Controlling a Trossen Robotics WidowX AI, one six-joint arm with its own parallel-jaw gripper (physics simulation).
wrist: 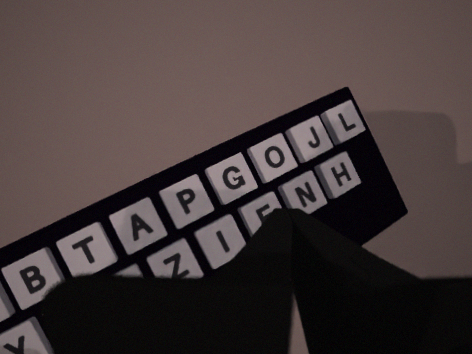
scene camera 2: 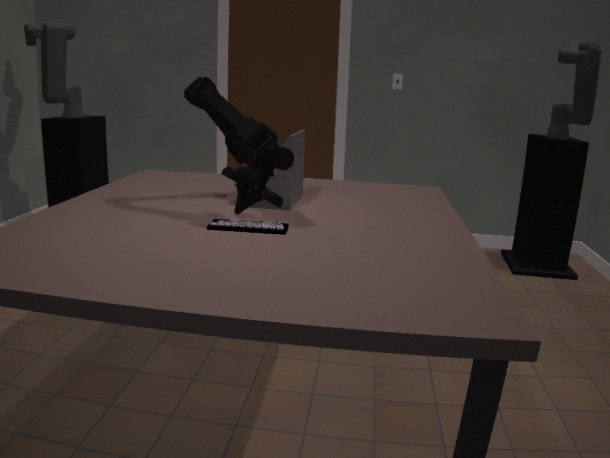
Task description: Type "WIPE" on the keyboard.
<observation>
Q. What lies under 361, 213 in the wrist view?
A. A keyboard.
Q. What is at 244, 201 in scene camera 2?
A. My gripper.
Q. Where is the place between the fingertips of my gripper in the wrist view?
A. At 285, 221
</observation>
